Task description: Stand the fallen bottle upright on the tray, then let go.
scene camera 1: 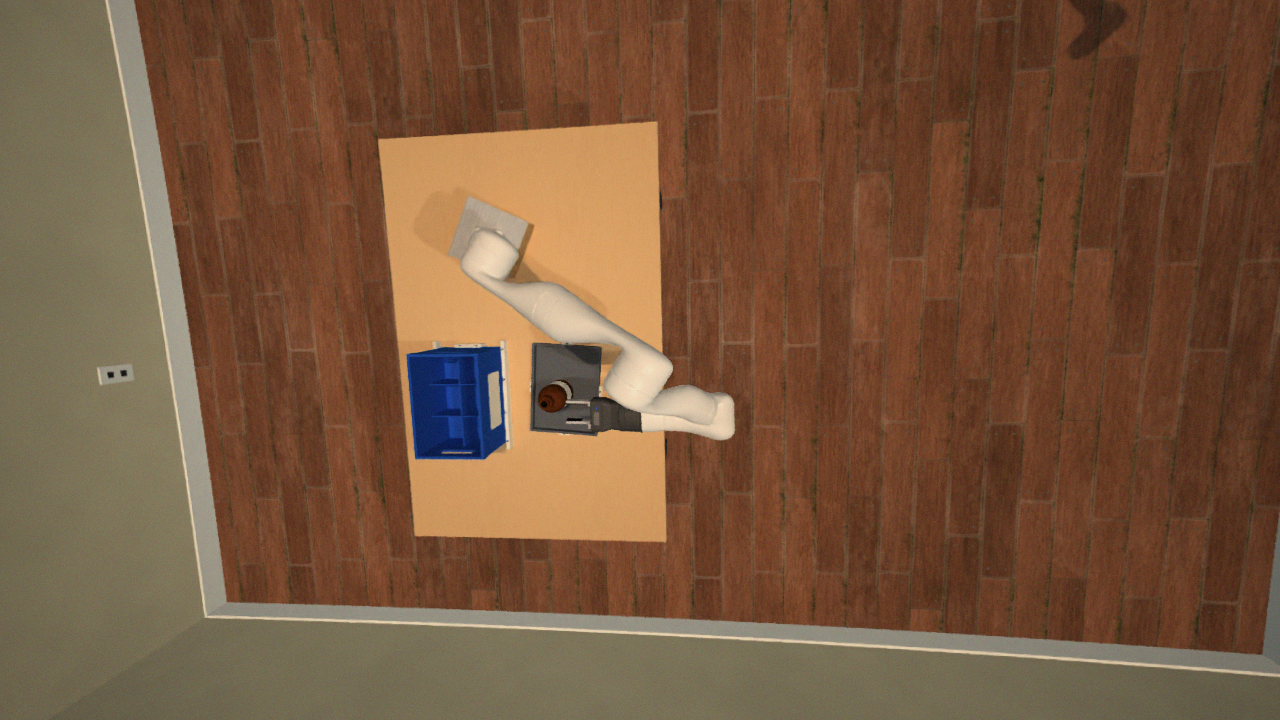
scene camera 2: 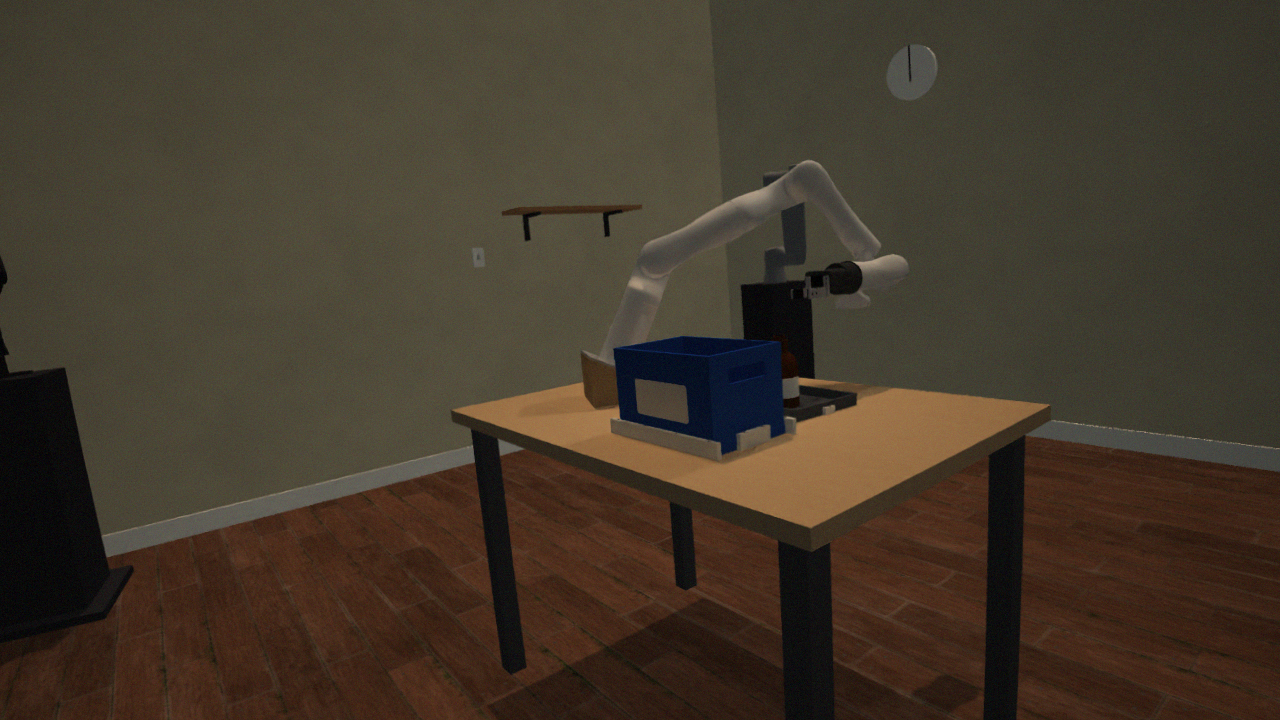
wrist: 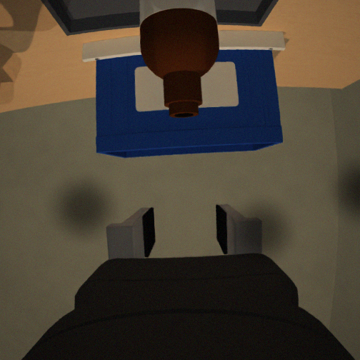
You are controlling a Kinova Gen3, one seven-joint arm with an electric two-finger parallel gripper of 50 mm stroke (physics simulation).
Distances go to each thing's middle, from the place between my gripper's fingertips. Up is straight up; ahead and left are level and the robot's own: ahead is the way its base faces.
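There is the brown bottle (scene camera 2: 790, 380), and counted from my hand it sits 2 cm ahead, 8 cm to the right of it and 16 cm below it.
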